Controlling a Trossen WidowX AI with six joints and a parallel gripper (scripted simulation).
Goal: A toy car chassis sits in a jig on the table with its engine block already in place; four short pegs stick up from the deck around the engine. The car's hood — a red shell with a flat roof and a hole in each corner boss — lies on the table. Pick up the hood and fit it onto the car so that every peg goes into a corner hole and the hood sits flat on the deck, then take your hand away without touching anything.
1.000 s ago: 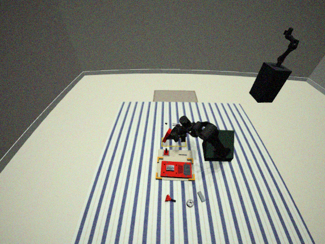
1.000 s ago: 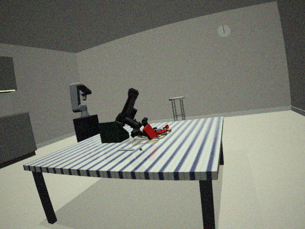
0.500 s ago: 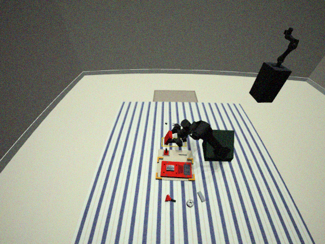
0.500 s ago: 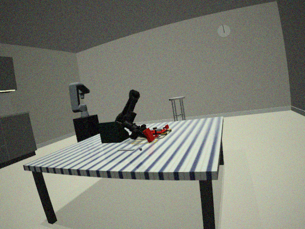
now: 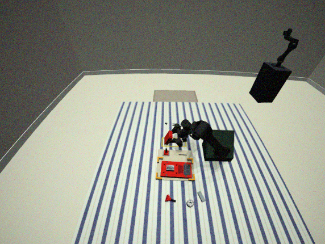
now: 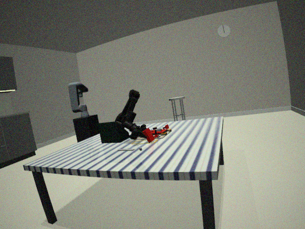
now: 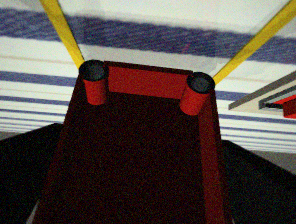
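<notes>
My gripper tip is now 1 cm below the red hood and 1 cm short of it. Round my gripper tip: grey bar: 17 cm to the right, 11 cm behind, 4 cm below; then grey engine block: 24 cm to the left, 2 cm below, 1 cm ahead.
</notes>
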